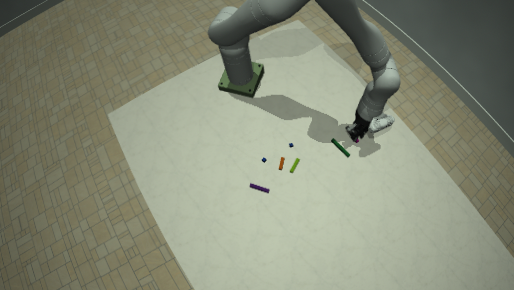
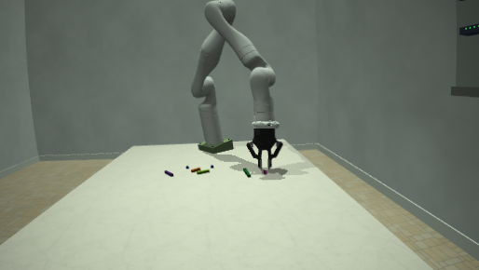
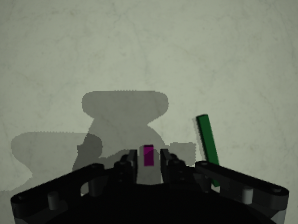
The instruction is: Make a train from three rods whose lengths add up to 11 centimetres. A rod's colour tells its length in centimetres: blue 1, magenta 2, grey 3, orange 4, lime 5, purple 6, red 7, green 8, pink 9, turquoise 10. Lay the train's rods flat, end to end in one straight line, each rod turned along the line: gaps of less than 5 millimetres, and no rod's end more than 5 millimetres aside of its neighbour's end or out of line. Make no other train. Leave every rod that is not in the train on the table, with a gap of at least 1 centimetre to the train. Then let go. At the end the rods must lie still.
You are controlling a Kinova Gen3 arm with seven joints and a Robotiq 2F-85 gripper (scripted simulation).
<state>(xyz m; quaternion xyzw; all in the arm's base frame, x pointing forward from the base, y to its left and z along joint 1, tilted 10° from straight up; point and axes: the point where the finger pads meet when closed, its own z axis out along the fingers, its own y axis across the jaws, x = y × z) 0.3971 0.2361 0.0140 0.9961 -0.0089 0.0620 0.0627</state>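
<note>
My gripper is now 3 cm above the magenta rod. From my hand the other things lie so: lime rod (23 cm to the right, 3 cm below, 2 cm behind); green rod (7 cm to the right, 3 cm below); orange rod (27 cm to the right, 4 cm behind, 3 cm below).
</note>
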